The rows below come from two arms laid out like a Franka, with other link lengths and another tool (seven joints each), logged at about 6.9 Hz.
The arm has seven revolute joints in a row. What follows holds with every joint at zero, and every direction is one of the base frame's.
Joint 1 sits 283.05 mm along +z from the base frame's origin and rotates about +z.
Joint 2 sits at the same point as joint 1 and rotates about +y.
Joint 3 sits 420.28 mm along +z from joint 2 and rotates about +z.
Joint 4 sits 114.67 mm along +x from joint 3 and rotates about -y.
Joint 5 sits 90.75 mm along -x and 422.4 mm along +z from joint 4 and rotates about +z.
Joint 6 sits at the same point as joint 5 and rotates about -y.
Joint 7 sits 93.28 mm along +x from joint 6 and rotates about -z.
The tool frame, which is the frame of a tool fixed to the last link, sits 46 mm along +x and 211.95 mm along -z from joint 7; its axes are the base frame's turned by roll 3.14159, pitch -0.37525 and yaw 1.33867 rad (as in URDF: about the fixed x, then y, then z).
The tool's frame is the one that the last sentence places.
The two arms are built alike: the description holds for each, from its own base.
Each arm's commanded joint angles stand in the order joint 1, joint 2, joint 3, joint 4, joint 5, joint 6, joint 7.
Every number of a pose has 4 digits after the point.
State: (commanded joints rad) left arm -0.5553 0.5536 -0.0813 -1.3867 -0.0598 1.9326 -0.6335; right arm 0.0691 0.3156 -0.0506 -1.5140 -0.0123 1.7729 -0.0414
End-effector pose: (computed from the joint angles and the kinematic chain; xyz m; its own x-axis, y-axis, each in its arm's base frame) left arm 0.7195 -0.4954 0.2986 0.2068 0.9365 0.2833 0.9783 -0.2023 -0.0455; right arm 0.7978 0.0184 0.4074 0.1744 0.9275 0.3306 0.9846 -0.1673 -0.0501
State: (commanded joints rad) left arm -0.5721 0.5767 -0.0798 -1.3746 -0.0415 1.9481 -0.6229; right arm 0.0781 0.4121 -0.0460 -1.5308 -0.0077 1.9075 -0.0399
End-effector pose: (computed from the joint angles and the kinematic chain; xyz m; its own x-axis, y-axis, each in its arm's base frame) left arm 0.7194 -0.5086 0.2873 0.2314 0.9268 0.2957 0.9721 -0.2320 -0.0337; right arm 0.8309 0.0315 0.3367 0.1546 0.9289 0.3366 0.9877 -0.1537 -0.0295
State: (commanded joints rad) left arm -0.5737 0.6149 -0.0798 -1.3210 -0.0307 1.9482 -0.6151; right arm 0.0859 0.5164 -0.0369 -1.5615 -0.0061 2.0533 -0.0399
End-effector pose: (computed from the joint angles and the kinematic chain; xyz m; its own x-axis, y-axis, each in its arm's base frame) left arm 0.7326 -0.5168 0.2835 0.2363 0.9253 0.2965 0.9700 -0.2426 -0.0157; right arm 0.8533 0.0465 0.2510 0.1340 0.9307 0.3405 0.9906 -0.1356 -0.0194
